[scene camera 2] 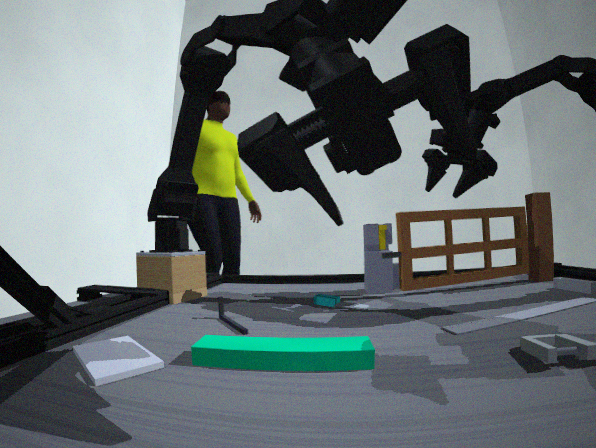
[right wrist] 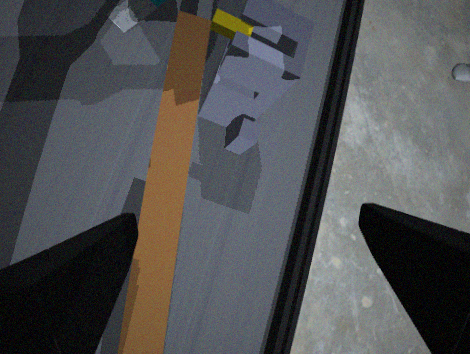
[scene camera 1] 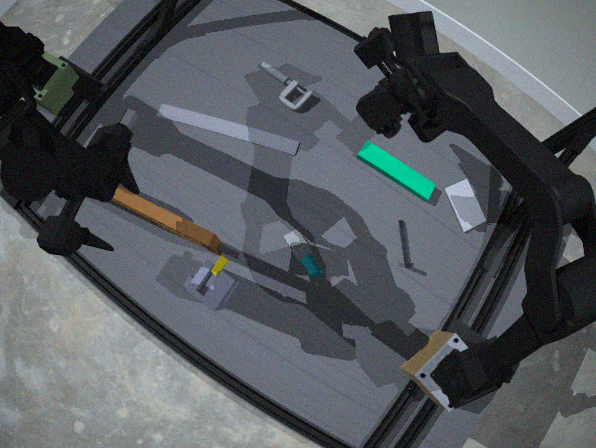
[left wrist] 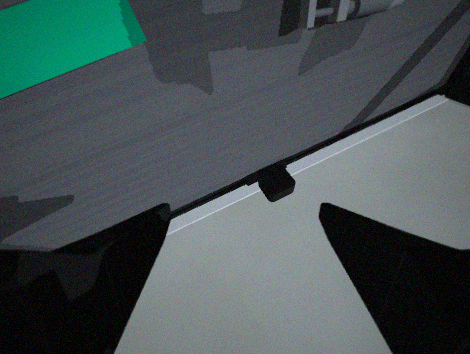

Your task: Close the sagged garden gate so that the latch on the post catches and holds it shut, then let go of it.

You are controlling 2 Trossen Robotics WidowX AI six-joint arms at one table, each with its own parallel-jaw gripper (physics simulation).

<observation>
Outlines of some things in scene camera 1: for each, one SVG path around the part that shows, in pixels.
My left gripper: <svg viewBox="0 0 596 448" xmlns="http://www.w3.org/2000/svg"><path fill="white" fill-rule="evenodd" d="M382 27L354 47L354 52L368 69L377 65L385 75L378 82L379 84L374 90L359 99L356 111L370 129L375 130L377 134L382 133L388 139L395 136L401 129L399 122L403 119L400 115L407 114L407 112L411 113L408 119L411 128L422 142L431 142L446 130L441 127L421 129L417 110L407 106L401 100L398 92L398 83L404 74L404 68L398 69L389 57L395 51L392 34L388 28Z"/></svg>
My right gripper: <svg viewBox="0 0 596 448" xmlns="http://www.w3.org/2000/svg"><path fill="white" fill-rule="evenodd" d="M126 125L115 123L98 128L87 148L83 147L74 138L67 139L61 133L61 140L55 149L59 175L54 187L54 194L59 198L65 198L67 201L59 216L47 217L36 239L39 247L47 253L69 257L73 254L74 250L80 249L82 244L114 251L110 244L92 234L88 228L81 227L74 219L85 197L96 199L100 202L108 202L114 197L119 184L122 184L134 194L140 193L128 163L128 154L131 148L130 140L133 133Z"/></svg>
</observation>
